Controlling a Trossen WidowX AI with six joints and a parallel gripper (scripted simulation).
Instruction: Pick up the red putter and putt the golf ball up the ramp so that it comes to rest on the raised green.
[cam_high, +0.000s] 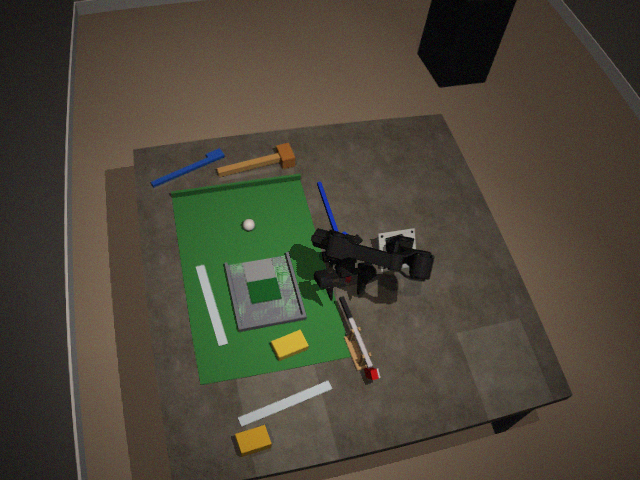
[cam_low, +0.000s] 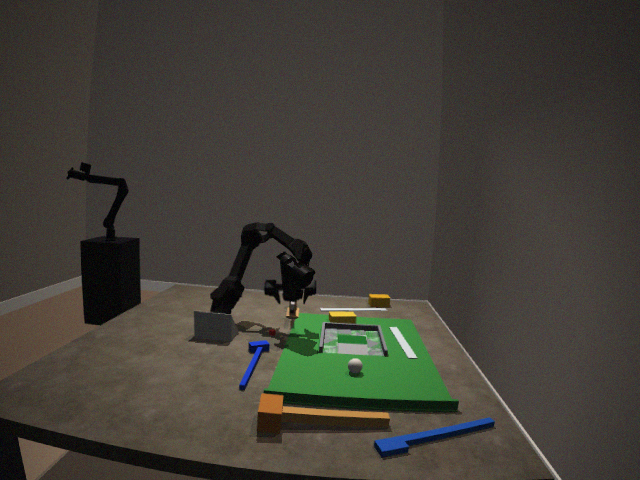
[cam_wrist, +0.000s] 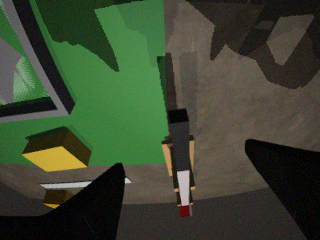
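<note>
My gripper tip is now 140 mm to the right of the red putter, 30 mm above it and 10 mm past it. The rest, counted from my gripper tip: small red cube: 100 mm to the right, 80 mm below, 60 mm behind; white golf ball: 390 mm to the right, 210 mm ahead, 70 mm below; wooden stand: 160 mm to the left, 50 mm below.
</note>
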